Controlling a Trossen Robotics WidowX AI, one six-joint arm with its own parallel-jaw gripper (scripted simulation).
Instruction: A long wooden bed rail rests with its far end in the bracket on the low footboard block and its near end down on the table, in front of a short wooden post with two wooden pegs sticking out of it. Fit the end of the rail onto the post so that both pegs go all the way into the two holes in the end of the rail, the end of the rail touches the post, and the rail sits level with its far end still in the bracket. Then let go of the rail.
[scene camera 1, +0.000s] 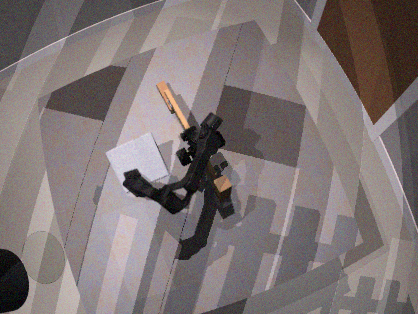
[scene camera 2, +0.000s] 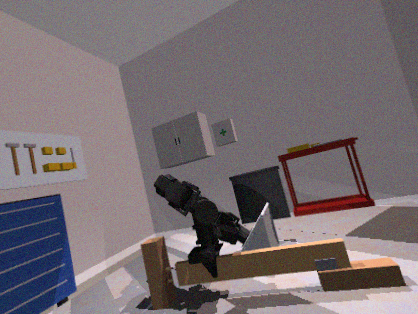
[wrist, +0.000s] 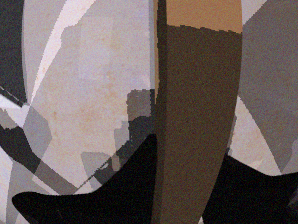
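Observation:
A long wooden rail (scene camera 2: 297, 258) is visible, also in the wrist view (wrist: 197, 58). My gripper (scene camera 2: 216, 275) likewise appears in the wrist view (wrist: 170, 139).

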